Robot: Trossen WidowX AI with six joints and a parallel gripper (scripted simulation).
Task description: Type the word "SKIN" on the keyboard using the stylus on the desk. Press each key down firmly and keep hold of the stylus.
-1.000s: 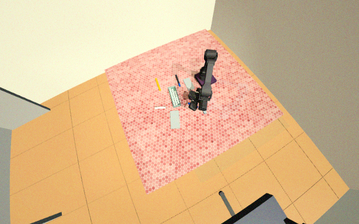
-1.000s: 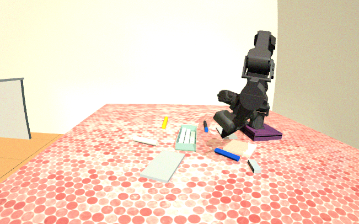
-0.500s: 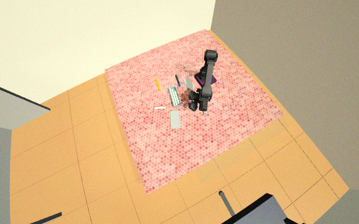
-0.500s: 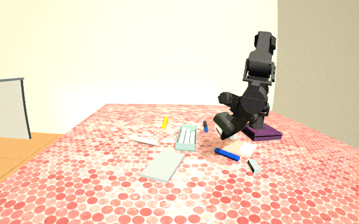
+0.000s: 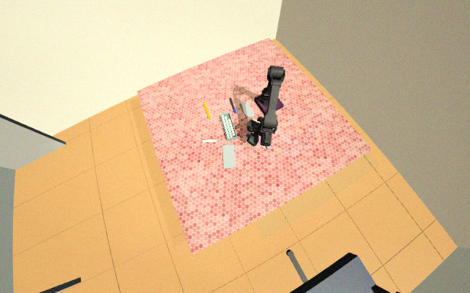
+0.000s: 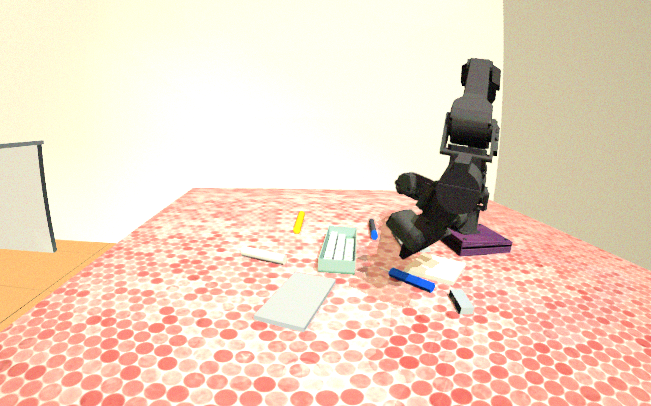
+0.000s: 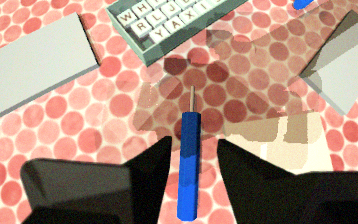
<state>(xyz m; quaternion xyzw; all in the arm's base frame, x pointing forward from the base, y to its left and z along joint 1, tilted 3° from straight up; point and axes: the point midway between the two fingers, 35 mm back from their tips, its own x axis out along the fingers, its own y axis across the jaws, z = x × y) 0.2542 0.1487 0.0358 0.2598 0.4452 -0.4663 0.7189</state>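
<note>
Right now my gripper tip is 40 mm above the stylus, 10 mm to the left of it and 10 mm short of it. The rest, counted from my gripper tip: white pad: 90 mm behind, 50 mm below, 20 mm to the right; then grey slab: 200 mm ahead, 50 mm below, 20 mm to the left; then small grey block: 110 mm to the left, 50 mm behind, 40 mm below.
</note>
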